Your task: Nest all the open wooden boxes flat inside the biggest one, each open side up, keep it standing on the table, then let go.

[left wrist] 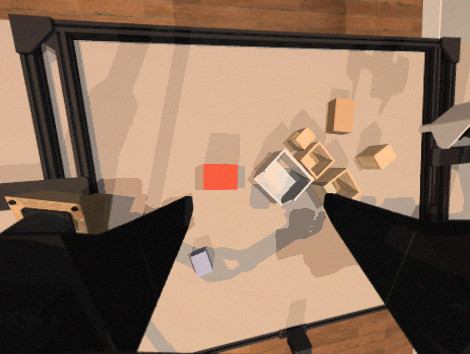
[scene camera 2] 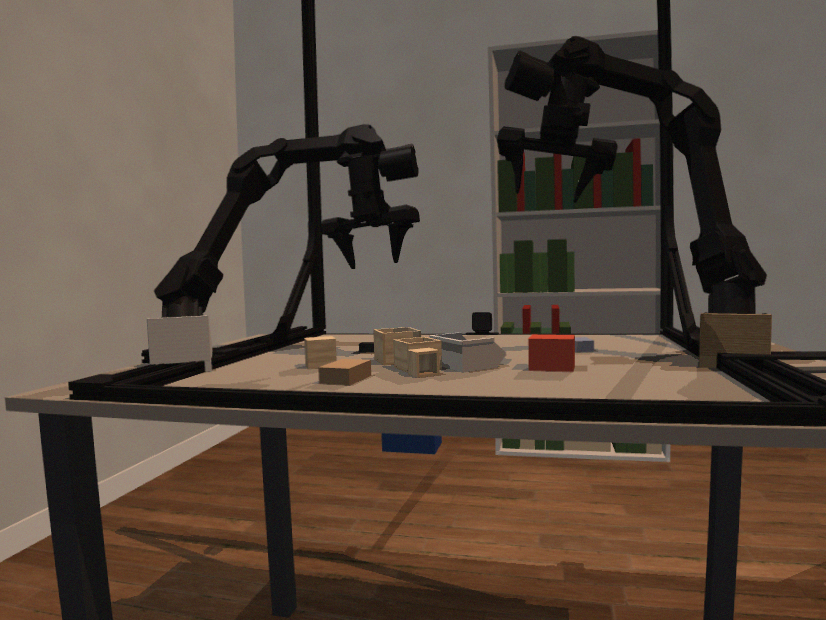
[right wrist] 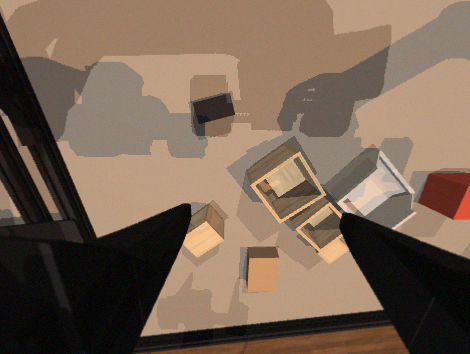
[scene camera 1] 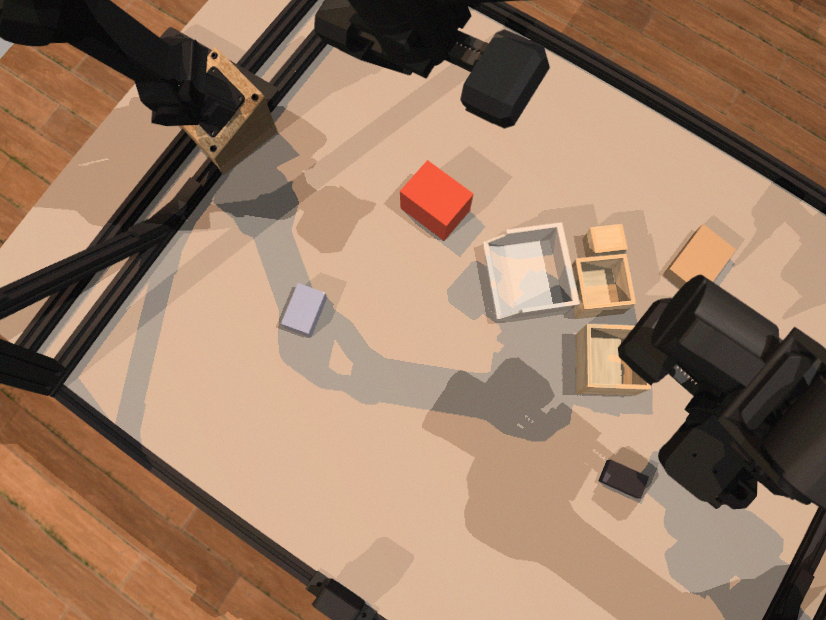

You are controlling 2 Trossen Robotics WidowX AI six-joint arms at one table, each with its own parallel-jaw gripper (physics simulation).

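Where they show: left gripper, fingertip midpoint: (left wrist: 257, 200) (scene camera 2: 545, 197) (scene camera 1: 453, 90); right gripper, fingertip midpoint: (scene camera 2: 374, 266) (right wrist: 264, 215) (scene camera 1: 680, 401); left arm's base, link origin: (left wrist: 52, 224) (scene camera 2: 733, 323) (scene camera 1: 214, 102); right arm's base, link origin: (scene camera 2: 181, 332).
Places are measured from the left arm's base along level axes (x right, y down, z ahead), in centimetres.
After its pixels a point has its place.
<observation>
The largest bare-wood box (scene camera 1: 595, 360) @[x -13.0, y 6.3, z 53.8 cm] (scene camera 2: 383, 348) @[x -18.5, y 3.7, z 55.0 cm] (right wrist: 265, 167) @[x -11.7, y 3.1, z 58.1 cm] and a middle box (scene camera 1: 602, 282) @[x -20.7, y 6.3, z 47.7 cm] (scene camera 2: 400, 357) @[x -21.5, y 4.5, z 50.0 cm] (right wrist: 320, 227) @[x -21.2, y 5.3, z 46.2 cm] stand apart, open side up, with nothing seen inside. The smallest box (scene camera 1: 607, 238) @[x -23.6, y 2.7, z 44.5 cm] (scene camera 2: 424, 362) @[x -22.4, y 5.0, z 45.1 cm] (left wrist: 301, 138) @[x -23.4, y 2.7, z 43.5 cm] lies on its side beside the middle one, its opening facing scene camera 2. A wider white-grey box (scene camera 1: 530, 270) @[x -15.0, y 6.0, z 40.7 cm] (scene camera 2: 467, 352) @[x -19.2, y 3.5, z 38.9 cm] (left wrist: 283, 177) @[x -14.1, y 6.0, z 42.6 cm] stands open side up close beside the middle box. My right gripper (scene camera 2: 374, 264) @[x -10.7, y -10.8, z 61.1 cm] (right wrist: 264, 215) @[x -10.7, y -10.8, z 61.1 cm] is open and empty, high above the table. My left gripper (scene camera 2: 547, 195) @[x -12.5, y -21.0, z 27.6 cm] (left wrist: 257, 200) @[x -12.5, y -21.0, z 27.6 cm] is open, empty and higher.
A pale wooden block (scene camera 2: 320, 351) @[x -24.7, y 3.7, z 64.1 cm] (left wrist: 377, 157) @[x -22.5, y 1.7, z 63.1 cm] (right wrist: 204, 232) @[x -21.7, y 1.7, z 65.0 cm] and a tan block (scene camera 1: 700, 256) @[x -31.3, y 4.1, z 53.8 cm] (right wrist: 263, 274) @[x -31.1, y 4.1, z 54.2 cm] lie near the boxes. A red block (scene camera 1: 436, 198) @[x -11.6, y 1.5, z 27.5 cm], a lavender block (scene camera 1: 303, 309) @[x 8.4, y 4.5, z 26.3 cm] and a dark block (scene camera 1: 625, 478) @[x -5.4, y 4.9, z 65.6 cm] are spread around. Black rails (scene camera 2: 400, 403) @[x -46.0, y 5.3, z 36.4 cm] edge the table.
</observation>
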